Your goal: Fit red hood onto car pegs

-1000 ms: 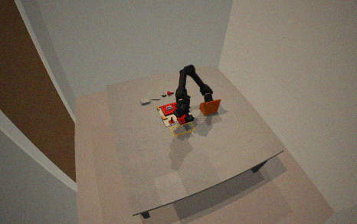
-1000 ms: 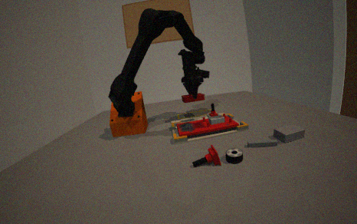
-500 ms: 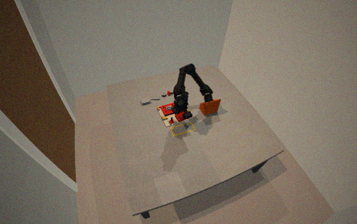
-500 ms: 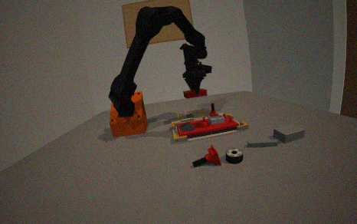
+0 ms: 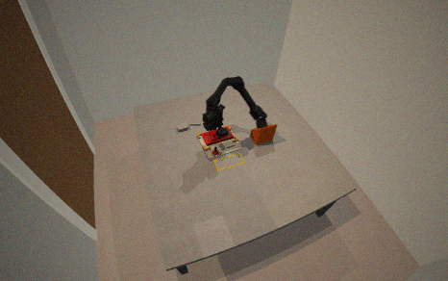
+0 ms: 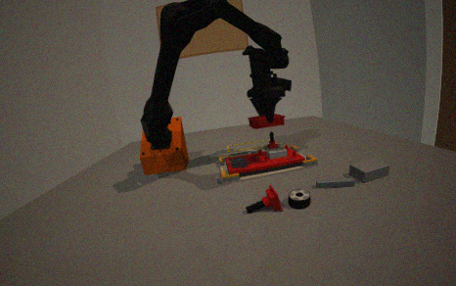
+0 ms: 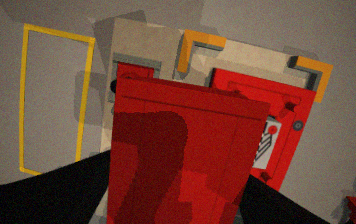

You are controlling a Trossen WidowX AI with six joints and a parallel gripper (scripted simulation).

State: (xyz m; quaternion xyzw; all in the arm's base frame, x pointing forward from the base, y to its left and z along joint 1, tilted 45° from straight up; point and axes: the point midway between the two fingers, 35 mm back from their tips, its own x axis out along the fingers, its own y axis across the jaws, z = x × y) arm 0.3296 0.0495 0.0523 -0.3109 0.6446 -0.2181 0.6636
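The grey engine block is 9 cm below my gripper tip, 7 cm to the right of it and 1 cm ahead of it. From my gripper tip the other things lie so: black wheel 28 cm to the right, 10 cm below; red hood right at my gripper tip; jig 10 cm below, 4 cm to the right, 2 cm behind.
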